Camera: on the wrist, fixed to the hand. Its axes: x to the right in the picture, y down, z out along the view.
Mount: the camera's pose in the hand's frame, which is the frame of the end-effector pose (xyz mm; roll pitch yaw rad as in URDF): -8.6 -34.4 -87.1 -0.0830 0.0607 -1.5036
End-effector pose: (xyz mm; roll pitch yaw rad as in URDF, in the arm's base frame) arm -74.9 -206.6 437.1 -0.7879 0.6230 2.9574
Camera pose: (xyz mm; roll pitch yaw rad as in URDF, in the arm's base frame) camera -31.0 -127.3 412.0 -0.8819 -0.5230 1.9212
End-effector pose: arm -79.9 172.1 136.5 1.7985 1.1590 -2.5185
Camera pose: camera -12.8 106.3 138.8 -1.7854 0.4604 0.3006
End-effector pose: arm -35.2 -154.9 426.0 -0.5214 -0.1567 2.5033
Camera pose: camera 7.9 -95.7 367.0 0.0547 -0.4651 0.9291
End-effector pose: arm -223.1 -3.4 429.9 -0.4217 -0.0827 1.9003
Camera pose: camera -158.6 15.3 364.0 -0.0241 -0.3646 0.3699
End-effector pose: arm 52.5 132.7 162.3 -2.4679 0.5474 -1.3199
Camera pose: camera 35.7 87.9 243.2 -2.5070 -0.5659 -0.2499
